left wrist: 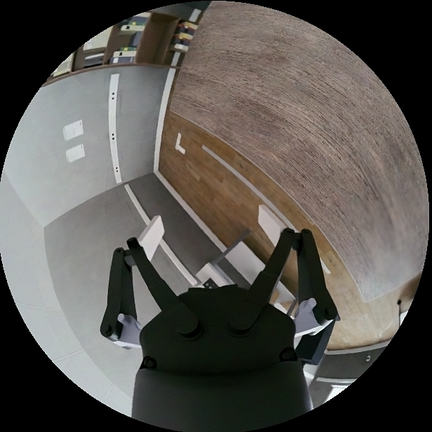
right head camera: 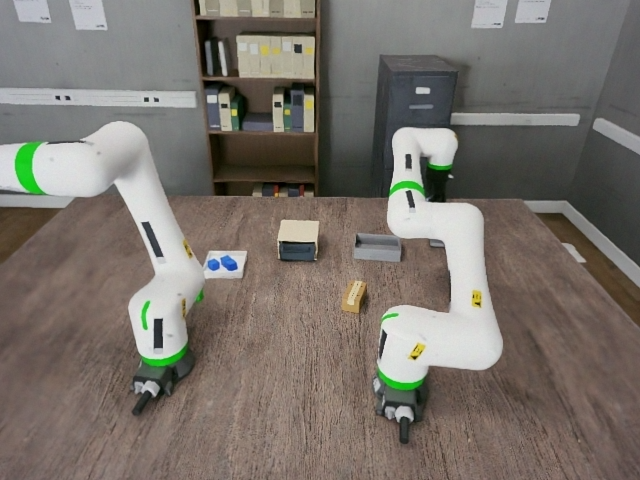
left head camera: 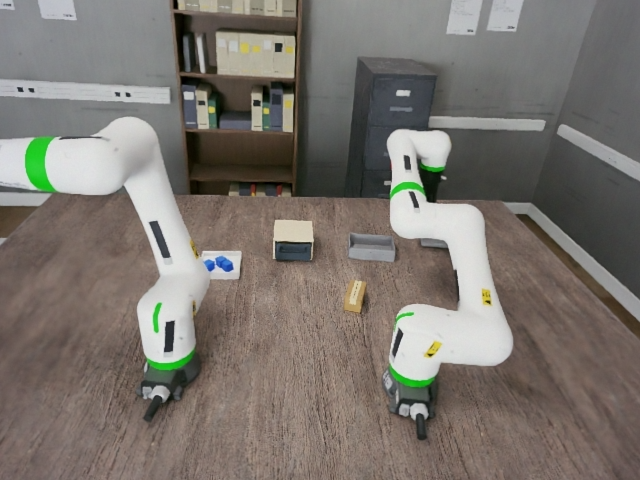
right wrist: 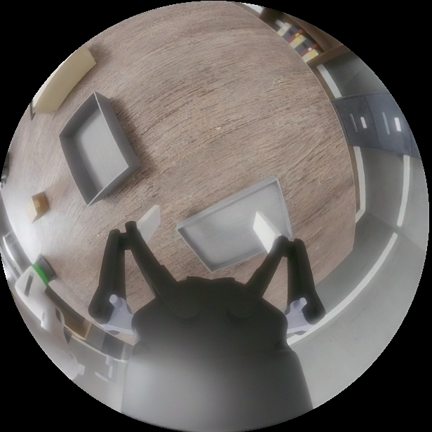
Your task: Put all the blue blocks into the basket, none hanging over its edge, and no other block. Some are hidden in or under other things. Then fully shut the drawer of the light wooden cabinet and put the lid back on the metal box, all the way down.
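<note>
The basket, a white tray (left head camera: 230,275) (right head camera: 232,274), holds several blue blocks (left head camera: 226,265) (right head camera: 228,262); the left arm hides part of it in the left head view. The light wooden cabinet (left head camera: 293,230) (right head camera: 298,230) (right wrist: 67,82) has its dark drawer (left head camera: 293,252) (right head camera: 298,252) looking about flush. The grey metal box (left head camera: 371,253) (right head camera: 377,253) (right wrist: 117,137) is uncovered, its visible floor bare. Its lid (left head camera: 433,242) (right head camera: 436,243) (right wrist: 222,232) lies on the table, hollow side up. My right gripper (right wrist: 207,216) is open and empty above the lid. My left gripper (left wrist: 209,218) is open and empty, away from the objects.
An orange-brown box with a cream strip (left head camera: 355,296) (right head camera: 354,296) (right wrist: 38,205) lies in front of the metal box. The right arm partly hides the lid in both head views. The table's edge (right wrist: 354,200) runs beyond the lid. A bookshelf and a dark filing cabinet (left head camera: 395,98) (right head camera: 417,98) stand behind the table.
</note>
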